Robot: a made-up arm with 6 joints. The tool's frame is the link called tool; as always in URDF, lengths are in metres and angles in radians. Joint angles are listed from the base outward. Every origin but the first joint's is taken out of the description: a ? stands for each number. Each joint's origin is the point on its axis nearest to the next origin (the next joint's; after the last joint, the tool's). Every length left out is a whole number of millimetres.
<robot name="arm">
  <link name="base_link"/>
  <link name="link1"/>
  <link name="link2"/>
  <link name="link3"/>
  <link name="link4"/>
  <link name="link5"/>
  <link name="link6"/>
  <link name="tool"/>
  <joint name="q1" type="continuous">
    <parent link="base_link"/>
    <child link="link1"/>
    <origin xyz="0 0 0.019" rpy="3.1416 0 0"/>
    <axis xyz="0 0 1"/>
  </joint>
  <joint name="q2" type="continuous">
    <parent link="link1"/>
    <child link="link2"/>
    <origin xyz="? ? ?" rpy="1.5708 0 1.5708"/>
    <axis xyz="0 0 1"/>
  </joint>
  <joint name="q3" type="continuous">
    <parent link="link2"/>
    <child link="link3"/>
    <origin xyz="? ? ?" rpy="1.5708 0 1.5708"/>
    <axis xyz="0 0 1"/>
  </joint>
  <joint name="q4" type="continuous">
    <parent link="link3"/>
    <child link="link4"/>
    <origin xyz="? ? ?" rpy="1.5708 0 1.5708"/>
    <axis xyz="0 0 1"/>
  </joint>
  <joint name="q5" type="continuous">
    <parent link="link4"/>
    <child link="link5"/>
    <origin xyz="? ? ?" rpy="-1.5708 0 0"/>
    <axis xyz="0 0 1"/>
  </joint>
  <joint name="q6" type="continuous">
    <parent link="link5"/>
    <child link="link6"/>
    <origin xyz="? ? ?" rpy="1.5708 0 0"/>
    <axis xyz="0 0 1"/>
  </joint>
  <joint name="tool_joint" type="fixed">
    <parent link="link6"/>
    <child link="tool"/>
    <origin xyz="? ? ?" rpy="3.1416 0 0"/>
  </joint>
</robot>
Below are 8 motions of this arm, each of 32 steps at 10 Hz.
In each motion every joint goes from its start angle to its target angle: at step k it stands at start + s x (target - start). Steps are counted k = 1, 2, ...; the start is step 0. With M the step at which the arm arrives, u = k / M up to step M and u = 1 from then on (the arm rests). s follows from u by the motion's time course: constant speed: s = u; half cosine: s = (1 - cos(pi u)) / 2; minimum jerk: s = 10 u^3 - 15 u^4 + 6 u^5.
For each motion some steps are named. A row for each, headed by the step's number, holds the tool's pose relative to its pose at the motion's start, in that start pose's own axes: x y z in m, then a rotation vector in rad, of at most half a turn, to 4 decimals.
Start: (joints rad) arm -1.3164 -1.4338 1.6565 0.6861 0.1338 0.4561
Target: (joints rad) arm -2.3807 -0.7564 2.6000 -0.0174 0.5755 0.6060
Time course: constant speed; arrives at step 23
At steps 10, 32:
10: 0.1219 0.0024 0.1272 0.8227 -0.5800 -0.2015
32: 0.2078 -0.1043 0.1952 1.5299 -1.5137 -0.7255

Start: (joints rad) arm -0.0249 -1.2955 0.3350 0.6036 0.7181 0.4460
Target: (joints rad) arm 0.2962 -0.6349 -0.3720 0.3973 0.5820 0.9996
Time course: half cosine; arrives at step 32
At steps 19, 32:
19: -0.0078 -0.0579 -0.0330 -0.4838 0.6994 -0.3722
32: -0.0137 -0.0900 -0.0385 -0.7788 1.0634 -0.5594

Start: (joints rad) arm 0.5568 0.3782 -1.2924 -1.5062 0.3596 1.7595
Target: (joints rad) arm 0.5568 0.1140 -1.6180 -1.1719 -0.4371 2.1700
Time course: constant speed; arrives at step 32
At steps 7, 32:
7: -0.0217 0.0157 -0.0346 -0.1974 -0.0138 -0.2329
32: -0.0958 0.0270 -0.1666 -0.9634 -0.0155 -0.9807

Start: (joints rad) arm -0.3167 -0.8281 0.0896 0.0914 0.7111 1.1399
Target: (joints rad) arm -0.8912 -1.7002 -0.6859 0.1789 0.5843 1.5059
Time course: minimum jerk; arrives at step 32
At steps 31, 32:
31: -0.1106 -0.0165 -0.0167 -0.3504 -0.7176 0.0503
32: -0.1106 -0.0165 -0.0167 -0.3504 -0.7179 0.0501

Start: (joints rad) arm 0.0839 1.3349 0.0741 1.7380 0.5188 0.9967
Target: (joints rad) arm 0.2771 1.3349 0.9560 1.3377 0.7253 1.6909
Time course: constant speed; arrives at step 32
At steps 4, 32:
4: 0.0164 0.0237 0.0473 0.0757 0.1141 -0.1156
32: 0.3022 0.0584 0.2966 0.4955 1.0200 -0.9873

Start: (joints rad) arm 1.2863 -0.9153 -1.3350 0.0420 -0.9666 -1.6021
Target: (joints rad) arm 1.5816 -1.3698 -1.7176 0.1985 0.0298 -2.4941
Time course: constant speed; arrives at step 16
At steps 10, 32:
10: 0.0321 0.0102 0.0149 -0.2785 -0.1766 0.2578
32: 0.0448 0.0298 0.0496 -0.4060 -0.1219 0.3510

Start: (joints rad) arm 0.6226 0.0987 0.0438 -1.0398 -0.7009 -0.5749
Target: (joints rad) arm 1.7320 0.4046 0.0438 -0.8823 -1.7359 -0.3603
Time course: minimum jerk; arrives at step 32
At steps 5, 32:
5: -0.0042 0.0107 -0.0112 0.0337 0.0050 -0.0343
32: 0.1287 0.4082 -0.2057 1.2829 -0.0273 -0.7120

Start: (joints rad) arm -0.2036 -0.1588 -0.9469 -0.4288 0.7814 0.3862
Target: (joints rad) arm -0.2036 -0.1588 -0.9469 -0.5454 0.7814 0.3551
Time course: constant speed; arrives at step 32
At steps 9, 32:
9: 0.0013 -0.0074 0.0014 0.0214 0.0086 0.0320
32: 0.0057 -0.0264 0.0040 0.0766 0.0298 0.1139

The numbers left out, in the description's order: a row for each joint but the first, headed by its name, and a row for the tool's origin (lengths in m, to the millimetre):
q2: 0.098 0.046 0
q3: 0.104 -0.145 0
q4: 0.101 0.208 0
q5: -0.233 -0.039 0
q6: 0.151 -0.005 0
tool: -0.106 0.017 0

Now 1 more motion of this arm.
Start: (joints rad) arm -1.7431 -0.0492 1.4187 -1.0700 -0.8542 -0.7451
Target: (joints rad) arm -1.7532 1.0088 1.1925 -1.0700 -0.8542 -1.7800
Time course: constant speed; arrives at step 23
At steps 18, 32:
18: 0.1156 0.1586 -0.2362 0.2247 -0.7435 0.4280
32: 0.1882 0.2024 -0.2619 0.1542 -0.9845 0.5214

